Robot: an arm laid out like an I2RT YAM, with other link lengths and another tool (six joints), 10 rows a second.
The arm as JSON. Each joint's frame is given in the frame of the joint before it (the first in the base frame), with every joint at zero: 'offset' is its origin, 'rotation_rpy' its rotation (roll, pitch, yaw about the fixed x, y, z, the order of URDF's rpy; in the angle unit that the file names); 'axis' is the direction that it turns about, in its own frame. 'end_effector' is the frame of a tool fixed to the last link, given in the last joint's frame.
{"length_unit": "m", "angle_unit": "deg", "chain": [
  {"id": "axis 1", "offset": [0.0, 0.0, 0.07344], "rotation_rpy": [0.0, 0.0, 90.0], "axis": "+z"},
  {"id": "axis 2", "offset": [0.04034, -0.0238, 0.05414], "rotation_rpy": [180.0, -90.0, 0.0], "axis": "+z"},
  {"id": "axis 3", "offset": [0.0, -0.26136, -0.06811], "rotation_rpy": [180.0, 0.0, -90.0], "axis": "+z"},
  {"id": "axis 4", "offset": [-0.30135, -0.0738, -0.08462], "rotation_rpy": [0.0, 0.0, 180.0], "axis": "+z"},
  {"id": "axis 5", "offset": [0.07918, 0.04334, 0.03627], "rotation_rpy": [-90.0, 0.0, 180.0], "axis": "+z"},
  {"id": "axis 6", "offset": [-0.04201, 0.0, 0.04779], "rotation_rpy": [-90.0, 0.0, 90.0], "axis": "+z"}
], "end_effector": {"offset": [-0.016, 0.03, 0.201], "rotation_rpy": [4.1, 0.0, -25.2]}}
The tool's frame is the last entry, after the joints.
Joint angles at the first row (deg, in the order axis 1, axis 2, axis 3, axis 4, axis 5, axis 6):
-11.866 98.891 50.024 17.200 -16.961 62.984
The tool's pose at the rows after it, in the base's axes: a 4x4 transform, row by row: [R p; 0 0 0 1], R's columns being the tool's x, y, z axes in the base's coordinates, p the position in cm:
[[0.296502 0.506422 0.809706 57.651], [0.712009 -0.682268 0.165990 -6.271], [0.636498 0.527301 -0.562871 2.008], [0 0 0 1]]
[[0.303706 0.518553 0.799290 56.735], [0.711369 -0.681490 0.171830 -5.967], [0.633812 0.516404 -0.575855 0.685], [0 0 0 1]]
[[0.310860 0.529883 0.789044 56.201], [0.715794 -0.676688 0.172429 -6.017], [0.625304 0.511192 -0.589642 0.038], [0 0 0 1]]
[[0.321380 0.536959 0.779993 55.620], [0.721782 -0.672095 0.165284 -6.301], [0.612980 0.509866 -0.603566 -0.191], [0 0 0 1]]
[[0.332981 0.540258 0.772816 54.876], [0.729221 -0.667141 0.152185 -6.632], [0.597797 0.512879 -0.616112 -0.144], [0 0 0 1]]
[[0.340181 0.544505 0.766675 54.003], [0.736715 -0.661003 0.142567 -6.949], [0.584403 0.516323 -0.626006 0.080], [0 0 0 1]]
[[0.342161 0.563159 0.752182 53.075], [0.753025 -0.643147 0.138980 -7.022], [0.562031 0.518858 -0.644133 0.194], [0 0 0 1]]
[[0.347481 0.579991 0.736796 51.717], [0.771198 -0.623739 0.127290 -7.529], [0.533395 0.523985 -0.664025 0.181], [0 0 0 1]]
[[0.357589 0.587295 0.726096 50.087], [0.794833 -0.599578 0.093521 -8.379], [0.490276 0.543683 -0.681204 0.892], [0 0 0 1]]
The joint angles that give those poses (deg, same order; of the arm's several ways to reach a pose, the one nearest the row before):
-11.987 98.422 47.852 17.397 -16.827 62.830
-11.968 98.514 45.943 18.367 -17.039 62.665
-12.178 98.432 45.364 17.811 -17.148 61.987
-12.474 97.632 44.877 16.524 -16.881 61.199
-12.688 96.065 44.004 15.060 -16.221 60.407
-13.089 93.977 42.849 13.470 -15.931 59.474
-13.349 91.922 42.107 10.822 -15.822 57.673
-14.178 89.294 40.625 8.205 -15.666 55.323
-14.891 84.903 38.728 4.812 -14.219 52.675

